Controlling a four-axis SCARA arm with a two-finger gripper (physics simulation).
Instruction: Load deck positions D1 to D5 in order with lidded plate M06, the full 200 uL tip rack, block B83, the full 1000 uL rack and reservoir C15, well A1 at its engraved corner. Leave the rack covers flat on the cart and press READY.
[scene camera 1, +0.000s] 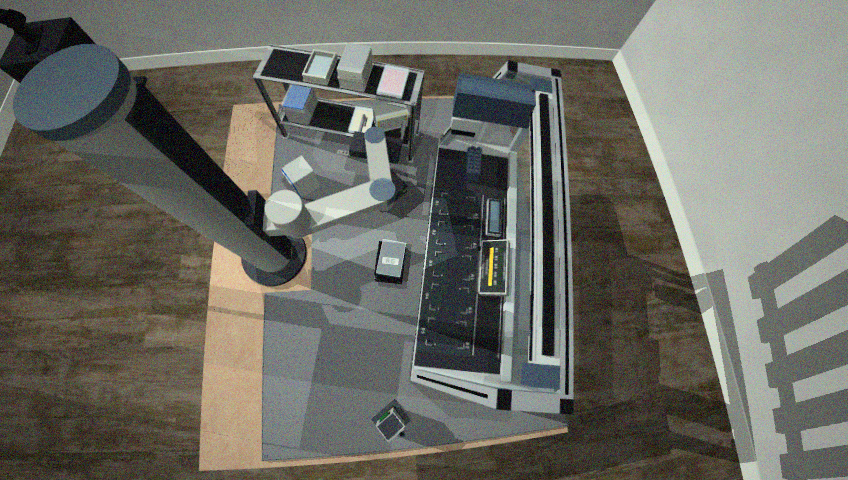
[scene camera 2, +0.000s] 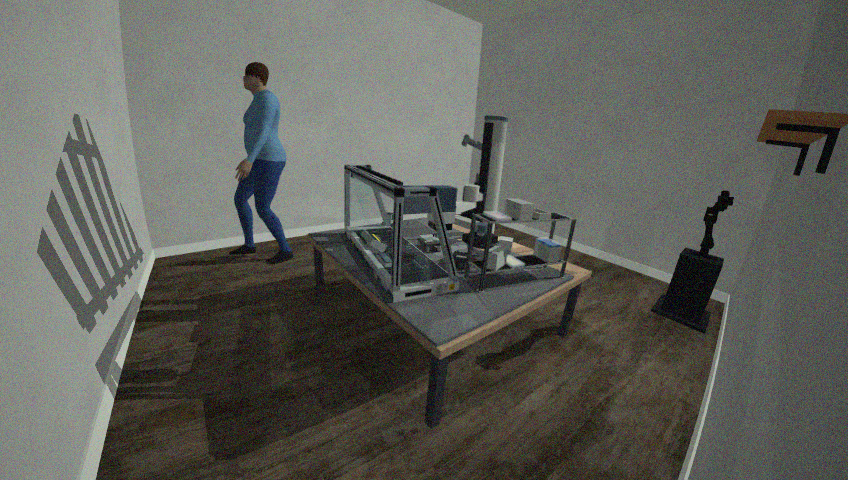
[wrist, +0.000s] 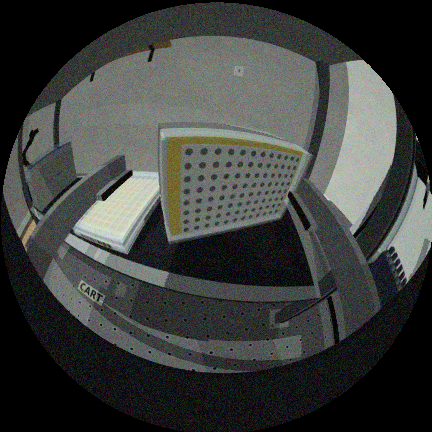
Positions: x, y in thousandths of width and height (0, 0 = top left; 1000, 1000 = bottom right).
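Scene:
My gripper (scene camera 1: 453, 247) is 138 cm from the lens. Reservoir C15 (scene camera 1: 377, 143): 129 cm from the lens. A gantry rail (scene camera 1: 642, 661) is 80 cm from the lens. The marked spots on the gantry rail and the reservoir C15 are 106 cm apart.

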